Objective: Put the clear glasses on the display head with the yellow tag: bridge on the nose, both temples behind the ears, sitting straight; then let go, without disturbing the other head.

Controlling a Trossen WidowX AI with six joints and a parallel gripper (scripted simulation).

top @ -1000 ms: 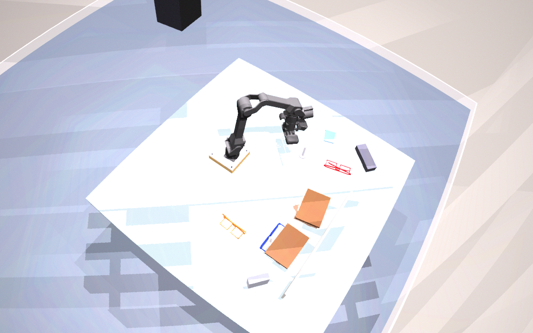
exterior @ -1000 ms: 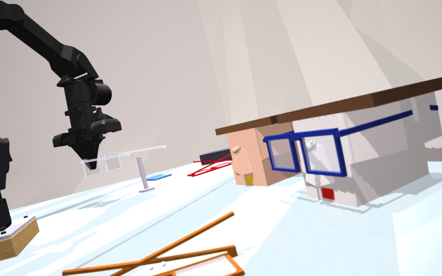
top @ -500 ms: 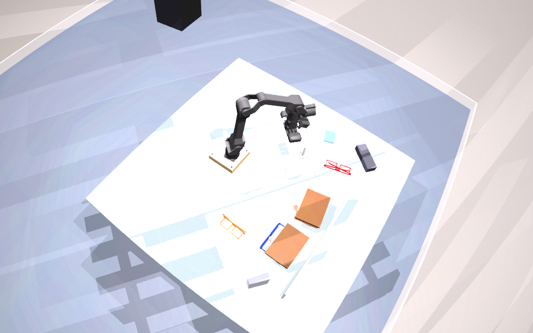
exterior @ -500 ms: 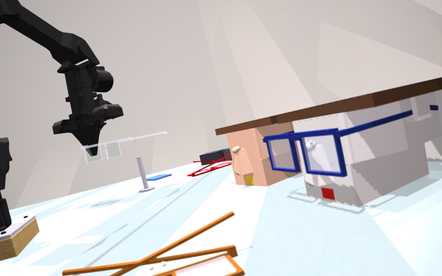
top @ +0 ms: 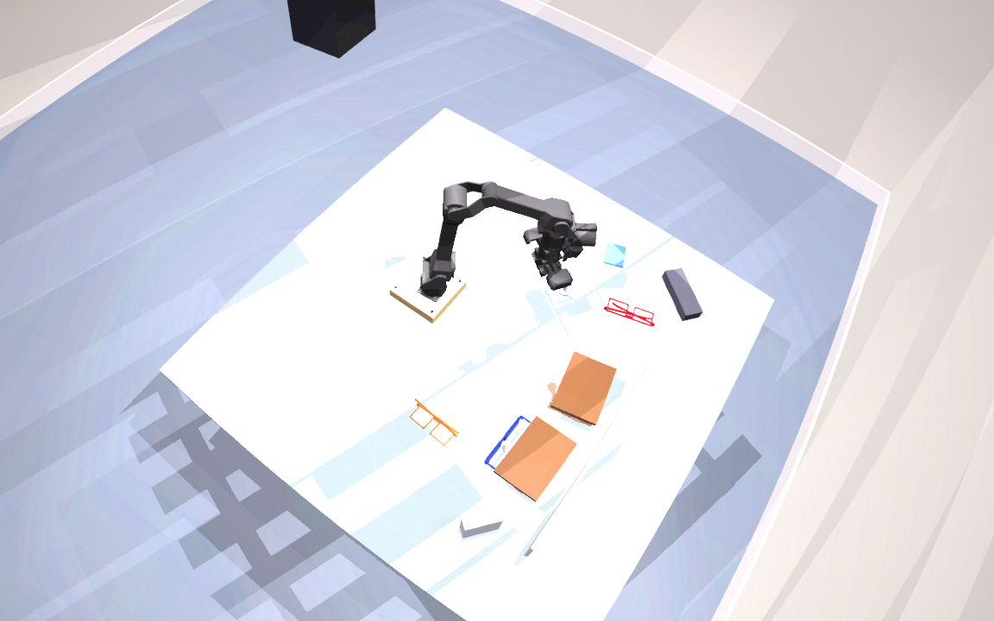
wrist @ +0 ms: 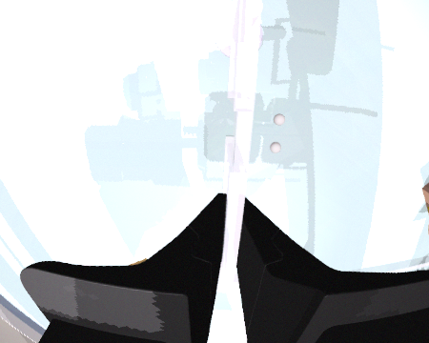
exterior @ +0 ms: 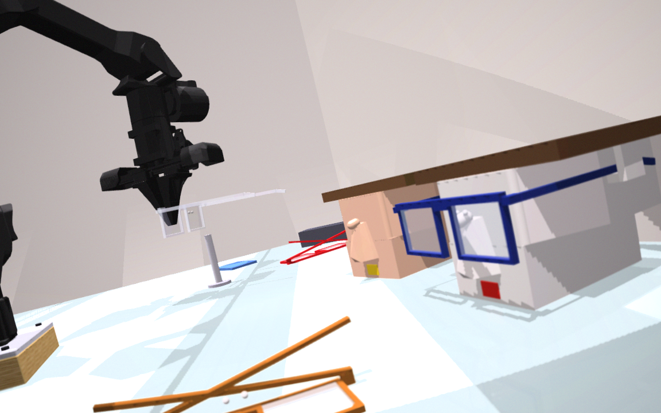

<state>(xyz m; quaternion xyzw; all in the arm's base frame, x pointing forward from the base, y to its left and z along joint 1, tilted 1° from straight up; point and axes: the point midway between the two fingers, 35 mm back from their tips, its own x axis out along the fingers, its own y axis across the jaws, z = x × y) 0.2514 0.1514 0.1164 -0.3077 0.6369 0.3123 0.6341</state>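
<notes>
Now: gripper tip 210 mm short of the tan display head, 240 mm to the left of it and 60 mm above it. The rest, counted from my gripper tip: dark case (370 mm ahead, 240 mm to the left, 100 mm below); white post (60 mm ahead, 70 mm to the left, 90 mm below); blue card (140 mm ahead, 270 mm to the left, 110 mm below).
</notes>
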